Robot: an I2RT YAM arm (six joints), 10 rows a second.
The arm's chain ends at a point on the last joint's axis. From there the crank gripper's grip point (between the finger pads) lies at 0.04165 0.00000 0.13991 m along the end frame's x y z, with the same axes.
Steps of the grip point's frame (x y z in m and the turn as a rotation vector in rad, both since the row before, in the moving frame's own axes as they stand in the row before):
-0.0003 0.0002 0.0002 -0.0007 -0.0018 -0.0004
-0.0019 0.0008 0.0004 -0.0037 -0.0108 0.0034
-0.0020 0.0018 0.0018 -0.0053 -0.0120 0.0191
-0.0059 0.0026 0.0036 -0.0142 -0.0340 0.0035
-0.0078 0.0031 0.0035 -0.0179 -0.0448 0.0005
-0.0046 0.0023 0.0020 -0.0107 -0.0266 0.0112
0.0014 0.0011 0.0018 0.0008 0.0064 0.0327
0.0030 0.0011 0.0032 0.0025 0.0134 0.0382
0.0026 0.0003 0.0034 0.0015 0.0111 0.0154
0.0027 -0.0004 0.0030 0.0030 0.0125 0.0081
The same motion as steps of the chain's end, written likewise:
0.0000 0.0001 0.0001 -0.0007 -0.0018 -0.0004
-0.0004 0.0001 0.0000 -0.0037 -0.0108 0.0034
-0.0003 0.0003 0.0013 -0.0053 -0.0120 0.0191
-0.0011 0.0005 0.0023 -0.0142 -0.0340 0.0035
-0.0015 0.0006 0.0018 -0.0179 -0.0448 0.0005
-0.0009 0.0004 0.0010 -0.0107 -0.0266 0.0112
0.0005 -0.0002 0.0021 0.0008 0.0064 0.0327
0.0012 -0.0002 0.0038 0.0025 0.0134 0.0382
0.0011 -0.0001 0.0039 0.0015 0.0111 0.0154
0.0010 -0.0003 0.0035 0.0030 0.0125 0.0081

